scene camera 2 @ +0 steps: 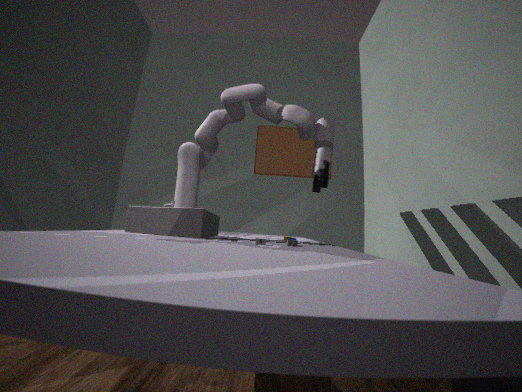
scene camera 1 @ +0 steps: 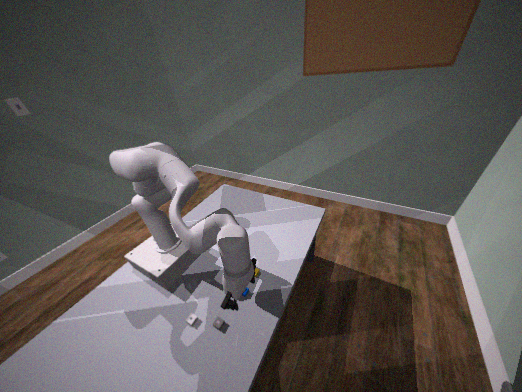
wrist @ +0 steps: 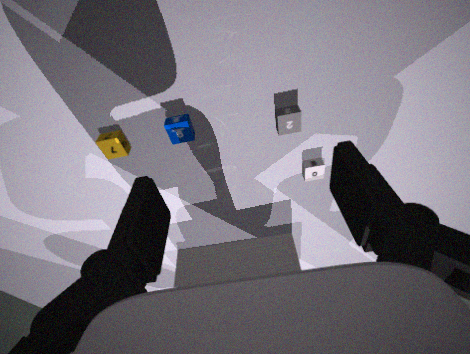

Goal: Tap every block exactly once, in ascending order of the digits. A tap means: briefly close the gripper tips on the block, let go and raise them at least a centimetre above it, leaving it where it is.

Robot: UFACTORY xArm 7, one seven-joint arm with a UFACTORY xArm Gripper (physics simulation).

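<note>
A white block [wrist: 314, 173] [scene camera 1: 192, 320] with digit 0 and a grey block [wrist: 289, 123] [scene camera 1: 218, 323] with digit 2 lie near each other. A blue block [wrist: 179, 131] [scene camera 1: 245, 292] lies apart from them; its digit is hard to read. A yellow block [wrist: 113, 146] [scene camera 1: 256, 273] with digit 7 lies near the blue one. My gripper [wrist: 244, 180] [scene camera 1: 244, 294] [scene camera 2: 320, 188] is open and empty, high above the table. In the wrist view the white block is close to the right fingertip, and the blue and yellow ones are beyond the left fingertip.
The arm's base box [scene camera 1: 150, 259] [scene camera 2: 170, 221] stands on the table [scene camera 1: 115, 345] [scene camera 2: 200, 290]. In the wrist view, part of the base [wrist: 237, 260] shows between the fingers. Dark shadows cross the table. A table edge runs to the right of the blocks in scene camera 1.
</note>
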